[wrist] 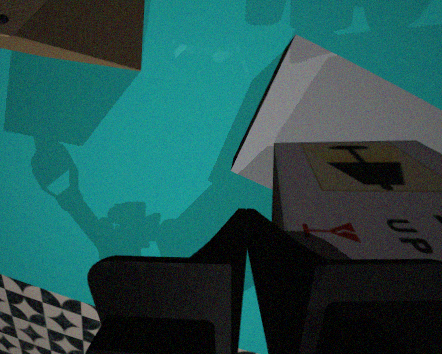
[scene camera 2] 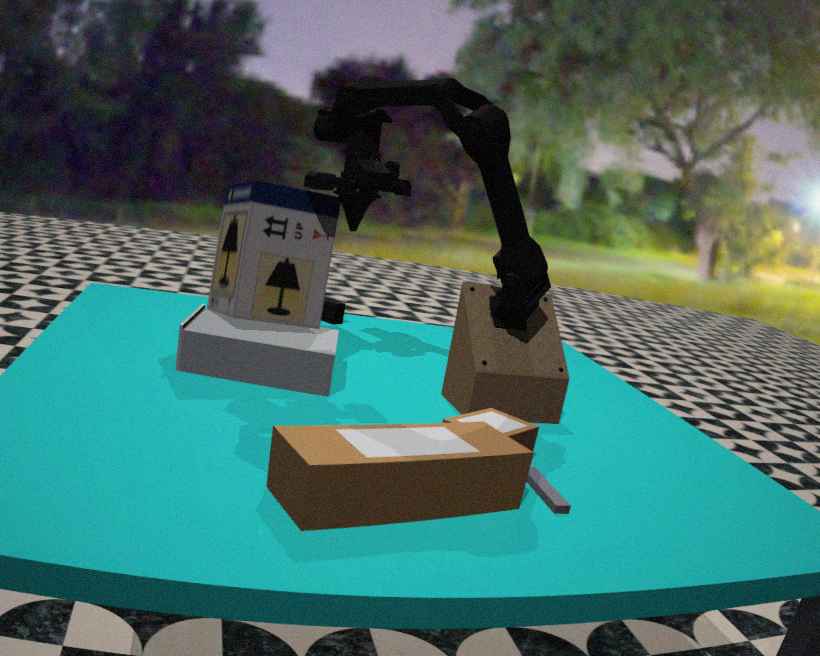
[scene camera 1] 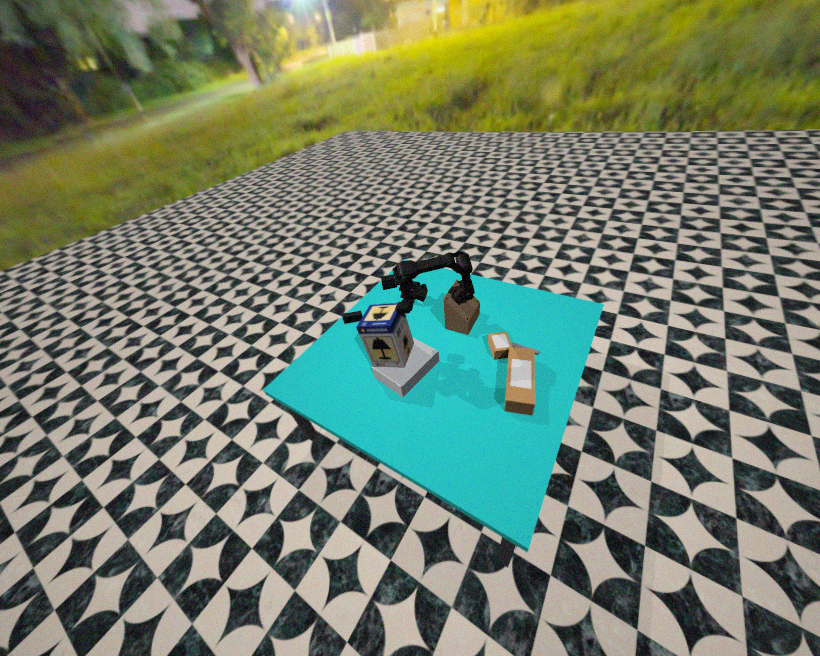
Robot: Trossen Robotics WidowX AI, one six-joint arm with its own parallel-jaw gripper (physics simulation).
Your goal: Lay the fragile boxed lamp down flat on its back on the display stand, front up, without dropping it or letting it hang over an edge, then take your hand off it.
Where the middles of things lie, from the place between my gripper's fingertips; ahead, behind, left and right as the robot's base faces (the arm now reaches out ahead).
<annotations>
Now: the grey display stand (scene camera 2: 301, 359) 140 mm ahead of my hand, 20 mm to the left of it and 220 mm below it. From my hand the other things lie so: thin grey bar (scene camera 2: 552, 498): 200 mm behind, 500 mm to the left, 260 mm below.
</annotations>
